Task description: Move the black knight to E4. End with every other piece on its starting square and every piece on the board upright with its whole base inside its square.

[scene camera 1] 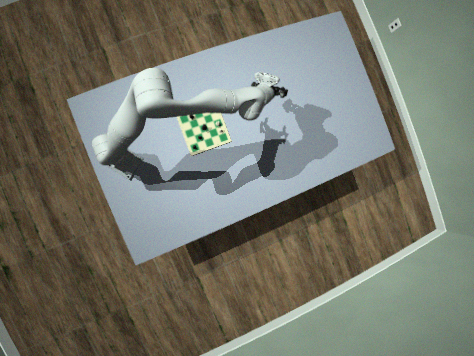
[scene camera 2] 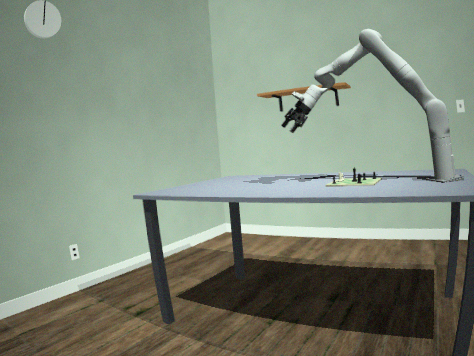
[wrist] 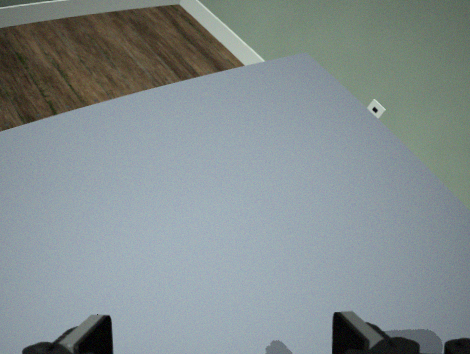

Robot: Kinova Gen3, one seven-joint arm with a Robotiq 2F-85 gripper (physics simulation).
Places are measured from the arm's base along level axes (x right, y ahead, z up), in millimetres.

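Pixels of known places: gripper, between the fingertips: [scene camera 2: 286, 129] [wrist: 222, 340]; arm's base, origin of its link: [scene camera 1: 124, 160] [scene camera 2: 444, 177].
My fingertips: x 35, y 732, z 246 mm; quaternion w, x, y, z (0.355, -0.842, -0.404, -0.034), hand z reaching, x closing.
Ahead of a thing's pixels: the offset from my fingertips to its top centre. Level surfaces: height alone.
The chessboard {dx -6, dy -314, dz -252 mm} [scene camera 1: 209, 143] [scene camera 2: 345, 185] is green and cream and lies on the table, partly under the arm in scene camera 1. Several small dark pieces stand on it, among them a tall one {dx -8, dy -312, dz -188 mm} [scene camera 1: 204, 127] [scene camera 2: 354, 174] near the middle, and a white piece {dx +5, dy -242, dz -211 mm} [scene camera 1: 218, 122] [scene camera 2: 341, 177]. The pieces are too small to tell which one is the black knight, and the square names cannot be read. My gripper [scene camera 1: 284, 92] [scene camera 2: 288, 128] [wrist: 222, 334] is open and empty, high above the table and well to the side of the board. The board does not show in the wrist view.
The grey-blue table {dz -258 mm} [scene camera 1: 325, 65] [scene camera 2: 225, 190] [wrist: 225, 200] carries the arm's base near one end, beside the board. A wooden shelf [scene camera 2: 272, 93] is on the wall behind the gripper in scene camera 2. The arm's shadow falls across the table.
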